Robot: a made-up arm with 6 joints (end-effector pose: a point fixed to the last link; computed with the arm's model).
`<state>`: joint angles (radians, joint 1 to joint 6).
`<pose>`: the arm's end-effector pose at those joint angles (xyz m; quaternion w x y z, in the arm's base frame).
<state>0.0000 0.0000 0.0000 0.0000 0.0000 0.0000</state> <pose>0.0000 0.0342 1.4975 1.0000 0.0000 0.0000 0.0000</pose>
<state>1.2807 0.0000 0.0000 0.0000 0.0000 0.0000</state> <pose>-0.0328 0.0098 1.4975 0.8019 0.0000 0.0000 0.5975</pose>
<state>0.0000 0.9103 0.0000 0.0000 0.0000 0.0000</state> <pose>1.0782 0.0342 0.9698 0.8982 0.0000 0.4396 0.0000</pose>
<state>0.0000 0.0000 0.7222 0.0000 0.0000 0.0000</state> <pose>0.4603 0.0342 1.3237 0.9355 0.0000 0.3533 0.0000</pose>
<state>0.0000 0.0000 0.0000 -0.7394 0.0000 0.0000</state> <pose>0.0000 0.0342 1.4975 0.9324 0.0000 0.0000 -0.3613</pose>
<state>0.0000 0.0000 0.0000 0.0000 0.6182 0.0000</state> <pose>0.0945 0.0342 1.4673 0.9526 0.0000 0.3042 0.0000</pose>
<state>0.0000 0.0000 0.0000 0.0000 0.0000 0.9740</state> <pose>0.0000 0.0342 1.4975 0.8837 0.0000 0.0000 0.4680</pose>
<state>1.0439 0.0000 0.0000 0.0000 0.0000 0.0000</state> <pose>-0.0296 0.0172 1.4975 0.8668 0.0000 0.0000 0.4986</pose>
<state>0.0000 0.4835 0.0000 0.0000 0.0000 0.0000</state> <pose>0.6347 0.0342 1.3410 0.9709 0.0000 0.2394 0.0000</pose>
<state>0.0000 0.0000 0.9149 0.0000 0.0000 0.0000</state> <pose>0.5518 0.0342 1.2259 0.8972 0.0000 0.4417 0.0000</pose>
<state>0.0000 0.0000 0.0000 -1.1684 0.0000 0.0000</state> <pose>0.0000 0.0342 1.4975 0.8342 0.0000 0.0000 -0.5515</pose>
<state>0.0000 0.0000 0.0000 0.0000 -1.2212 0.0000</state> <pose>-0.1531 0.0342 1.3903 0.8193 0.0000 -0.5734 0.0000</pose>
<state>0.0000 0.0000 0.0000 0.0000 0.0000 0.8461</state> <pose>0.0000 0.0342 1.4975 0.9118 0.0000 0.0000 0.4105</pose>
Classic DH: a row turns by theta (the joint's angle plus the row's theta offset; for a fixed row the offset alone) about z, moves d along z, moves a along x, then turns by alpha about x. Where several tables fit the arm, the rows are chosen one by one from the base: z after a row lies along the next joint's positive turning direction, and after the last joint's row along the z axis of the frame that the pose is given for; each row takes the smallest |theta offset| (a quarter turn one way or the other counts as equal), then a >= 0, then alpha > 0; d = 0 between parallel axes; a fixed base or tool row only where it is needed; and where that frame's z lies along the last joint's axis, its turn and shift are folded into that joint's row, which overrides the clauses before.
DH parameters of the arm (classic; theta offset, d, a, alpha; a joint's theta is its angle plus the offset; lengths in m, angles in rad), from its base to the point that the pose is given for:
joint 1: 0 0.1321 0 -1.5708
joint 2: -1.5708 0 0.6691 0
joint 3: 1.5708 0.0342 0 1.5708
joint 4: 0 0.5333 0 -1.5708
joint 5: 0 0 0 1.5708
joint 6: 0 0.163 0 0

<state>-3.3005 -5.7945 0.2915 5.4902 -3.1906 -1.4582</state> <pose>-0.5759 0.0634 0.9823 0.1311 0.8998 0.2396 0.3402</pose>
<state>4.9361 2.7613 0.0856 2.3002 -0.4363 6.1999</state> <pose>0.0725 -0.3960 -1.1542 0.0679 0.9600 -0.2301 -0.1445</pose>
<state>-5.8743 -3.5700 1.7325 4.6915 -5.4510 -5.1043</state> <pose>-0.2792 -0.2150 -0.6484 0.5490 0.5172 -0.5733 0.3201</pose>
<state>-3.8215 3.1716 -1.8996 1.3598 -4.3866 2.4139</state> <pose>-0.4658 0.1384 -0.4260 0.3792 0.2117 -0.7727 0.4629</pose>
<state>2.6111 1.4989 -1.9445 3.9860 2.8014 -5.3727</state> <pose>-0.4031 0.2440 0.5072 0.0768 -0.3165 -0.9343 -0.1450</pose>
